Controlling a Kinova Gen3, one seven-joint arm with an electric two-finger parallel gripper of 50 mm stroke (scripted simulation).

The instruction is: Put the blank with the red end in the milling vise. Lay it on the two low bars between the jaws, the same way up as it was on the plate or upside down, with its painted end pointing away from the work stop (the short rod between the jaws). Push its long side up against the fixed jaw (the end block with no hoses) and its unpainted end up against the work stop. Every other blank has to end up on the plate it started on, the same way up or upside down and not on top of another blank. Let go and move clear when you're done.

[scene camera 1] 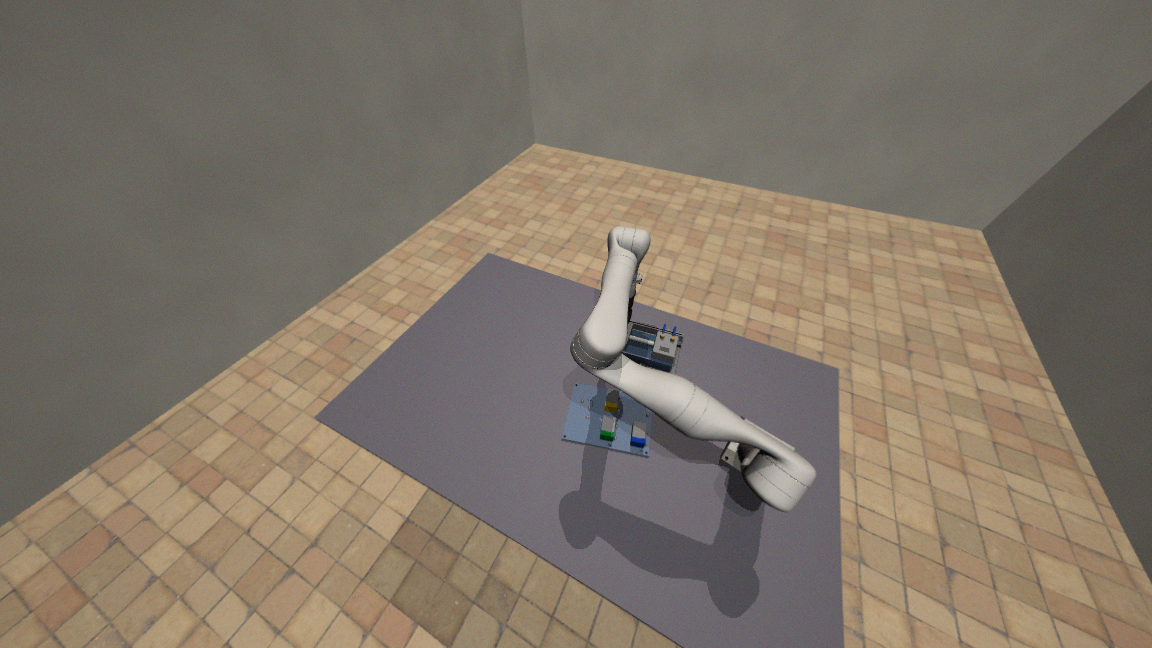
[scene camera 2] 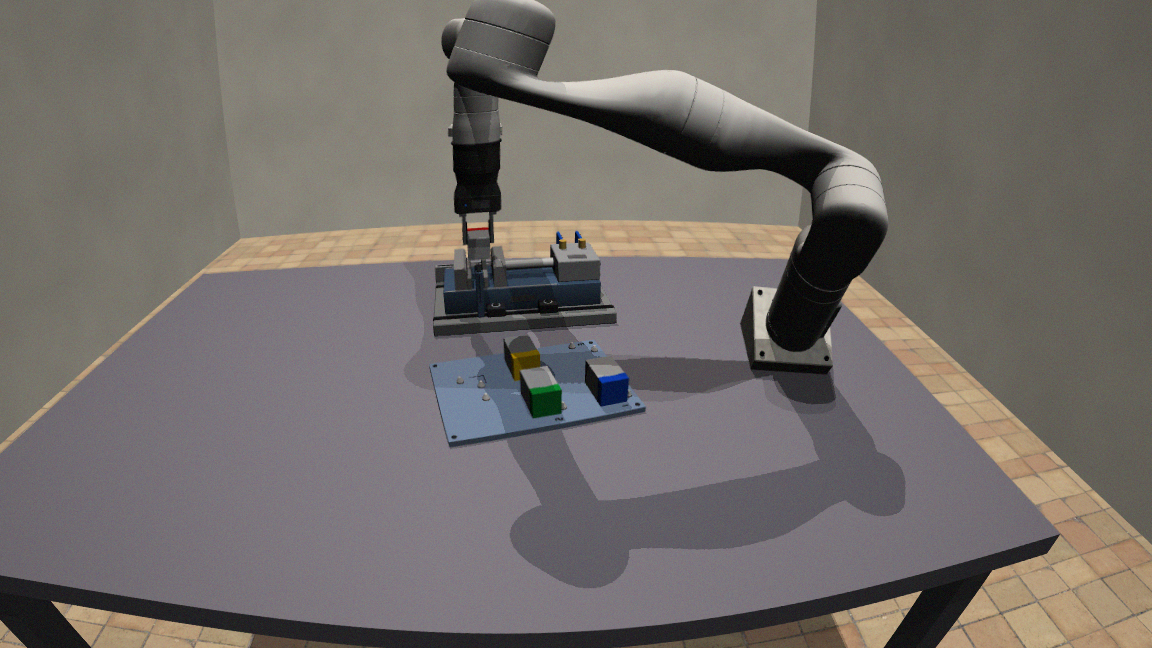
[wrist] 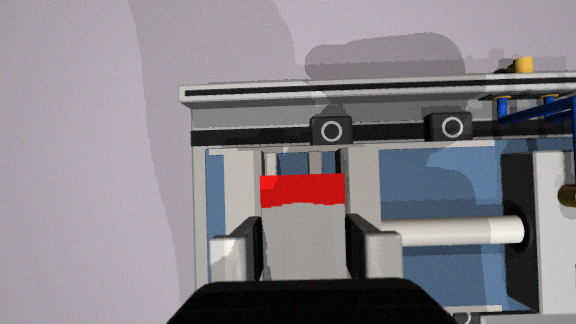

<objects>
The same spot on a milling vise: (scene camera 1: 633, 347) is (wrist: 405, 266).
</objects>
